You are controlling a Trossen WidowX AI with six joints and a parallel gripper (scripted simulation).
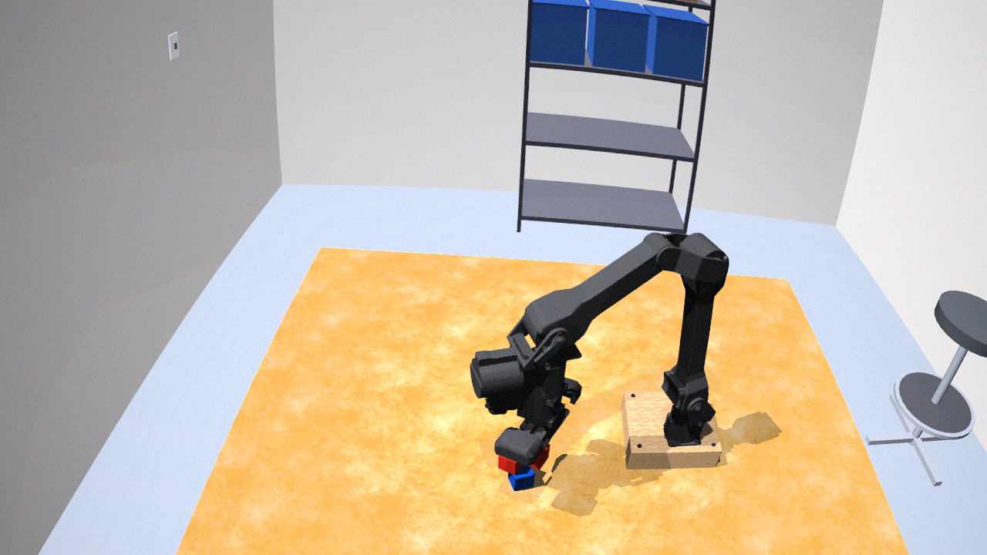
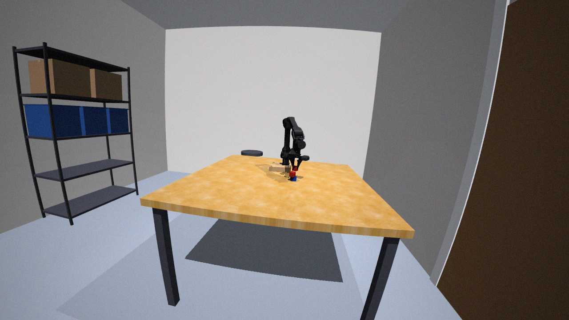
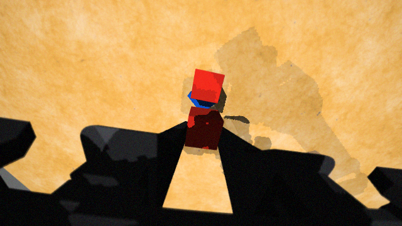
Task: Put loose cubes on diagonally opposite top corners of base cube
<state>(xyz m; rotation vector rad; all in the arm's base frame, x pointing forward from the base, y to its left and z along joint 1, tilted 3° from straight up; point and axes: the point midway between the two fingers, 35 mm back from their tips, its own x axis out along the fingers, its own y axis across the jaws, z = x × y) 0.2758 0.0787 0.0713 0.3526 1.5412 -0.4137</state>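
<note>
My gripper tip is now 7 cm above the blue cube, 2 cm short of it and 1 cm to the left of it.
</note>
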